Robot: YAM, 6 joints.
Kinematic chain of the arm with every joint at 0, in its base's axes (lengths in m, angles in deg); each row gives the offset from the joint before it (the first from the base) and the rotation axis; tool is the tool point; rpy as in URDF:
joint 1: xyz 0 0 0.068 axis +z
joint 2: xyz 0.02 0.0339 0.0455 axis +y
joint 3: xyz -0.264 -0.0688 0 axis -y
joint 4: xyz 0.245 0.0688 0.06 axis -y
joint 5: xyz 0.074 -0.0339 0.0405 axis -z
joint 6: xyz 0.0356 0 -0.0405 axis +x
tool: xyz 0 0 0 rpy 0 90 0
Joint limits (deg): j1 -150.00..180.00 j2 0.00..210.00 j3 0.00..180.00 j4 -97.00..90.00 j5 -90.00..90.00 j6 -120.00..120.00
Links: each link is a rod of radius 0.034 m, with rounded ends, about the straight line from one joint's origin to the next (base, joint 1, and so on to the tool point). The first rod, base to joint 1, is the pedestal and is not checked.
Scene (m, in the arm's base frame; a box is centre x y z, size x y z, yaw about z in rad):
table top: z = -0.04
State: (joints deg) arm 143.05 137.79 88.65 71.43 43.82 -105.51
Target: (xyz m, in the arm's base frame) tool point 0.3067 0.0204 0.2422
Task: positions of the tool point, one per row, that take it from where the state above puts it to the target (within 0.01 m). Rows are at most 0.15 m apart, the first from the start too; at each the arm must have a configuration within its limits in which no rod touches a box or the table.
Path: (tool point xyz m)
1: -0.2859 0.4042 0.1951
2: -0.1642 0.4456 0.2064
3: -0.0407 0.4517 0.2163
4: 0.0745 0.4245 0.2247
5: 0.1729 0.3691 0.2315
6: 0.2479 0.2925 0.2367
7: 0.2955 0.2030 0.2402
8: 0.3146 0.1095 0.2421
9: 0.3067 0.0204 0.2422

